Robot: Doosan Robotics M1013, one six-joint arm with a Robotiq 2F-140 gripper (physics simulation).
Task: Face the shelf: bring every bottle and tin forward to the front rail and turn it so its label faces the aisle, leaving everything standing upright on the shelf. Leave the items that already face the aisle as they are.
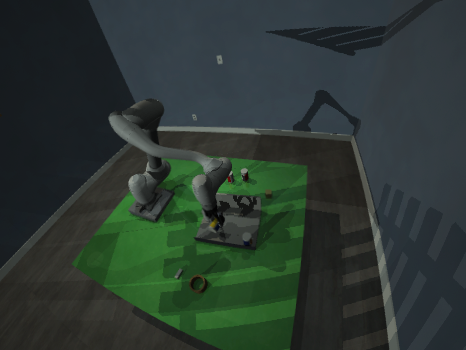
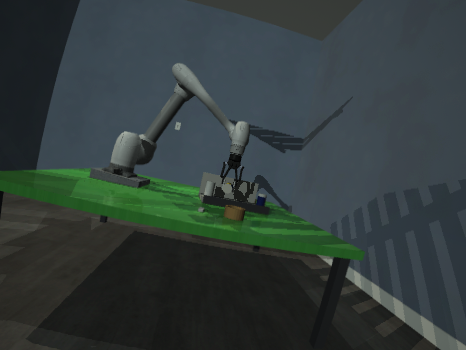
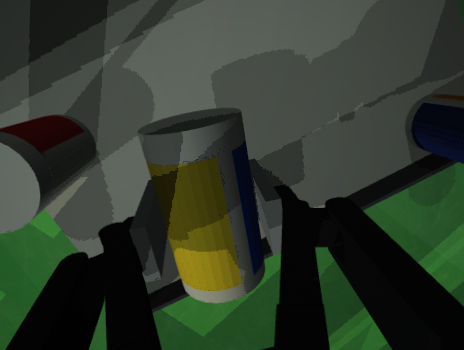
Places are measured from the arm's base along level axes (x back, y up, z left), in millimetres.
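Pixels of known places: gripper, fingertip midpoint: (image 1: 217, 224) (image 2: 227, 191) (image 3: 206, 189); arm's base, origin of the base link: (image 1: 148, 200) (image 2: 120, 173).
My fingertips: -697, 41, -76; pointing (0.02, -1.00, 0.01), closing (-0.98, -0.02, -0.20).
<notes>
Ahead of a thing's pixels: the offset from my fingertips to its middle, as dx, dy, dz. "pt": to the spot under its first point.
A grey shelf tray {-50, -8, +55} (image 1: 240, 222) (image 2: 210, 176) (image 3: 262, 56) with a dark front rail (image 3: 394, 184) lies on the green table. My gripper (image 1: 216, 224) (image 2: 233, 180) (image 3: 206, 189) is down at the tray's front left part. It is shut on a tin with a yellow label and a blue stripe {pt -7, +46, -32} (image 1: 215, 225) (image 3: 202, 210), with a finger pad on each side. The tin leans differently from its neighbours. A red-labelled tin {+108, -17, +61} (image 3: 36, 162) (image 2: 209, 187) stands to its left. A blue tin {-214, -19, -47} (image 1: 246, 239) (image 2: 261, 198) (image 3: 439, 130) stands at the front right by the rail.
Two red tins {+79, -39, +473} (image 1: 230, 176) {-38, -37, +517} (image 1: 244, 174) stand on the table behind the tray, beside a small brown block {-265, -68, +381} (image 1: 268, 193). A brown ring {-6, -62, -373} (image 1: 197, 282) (image 2: 234, 212) and a small grey block {+149, -81, -357} (image 1: 178, 273) (image 2: 201, 209) lie in front of the tray.
</notes>
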